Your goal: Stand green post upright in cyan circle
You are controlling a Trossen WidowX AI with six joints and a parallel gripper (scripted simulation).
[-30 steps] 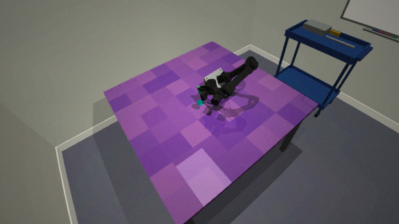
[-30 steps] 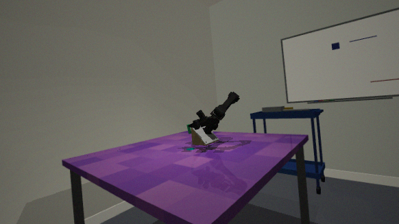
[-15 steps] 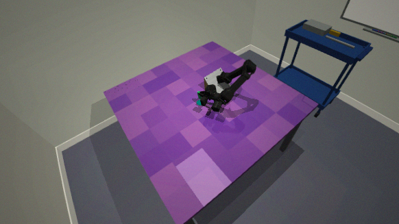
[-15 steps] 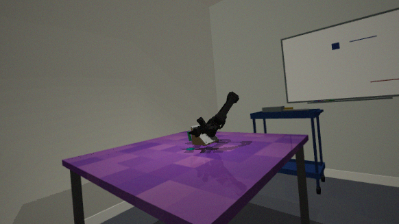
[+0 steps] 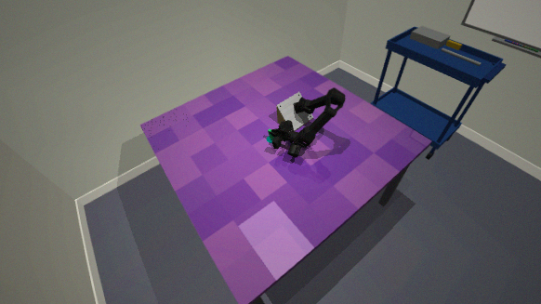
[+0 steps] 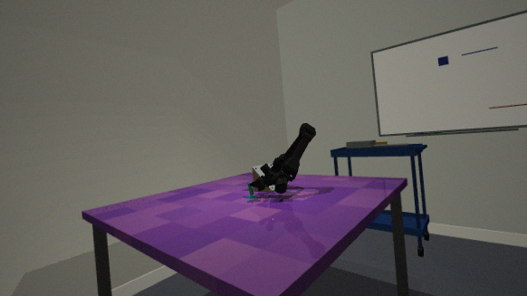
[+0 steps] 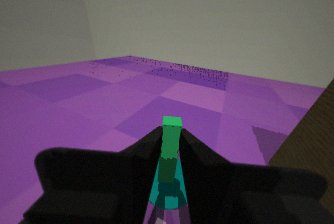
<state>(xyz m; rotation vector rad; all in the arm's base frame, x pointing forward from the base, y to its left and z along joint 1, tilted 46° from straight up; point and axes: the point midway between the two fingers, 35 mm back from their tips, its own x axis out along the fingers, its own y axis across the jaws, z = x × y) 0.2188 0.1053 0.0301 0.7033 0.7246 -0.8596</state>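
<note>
The cyan circle lies 7 cm below my gripper tip. Round my gripper tip: green post: 2 cm below.
</note>
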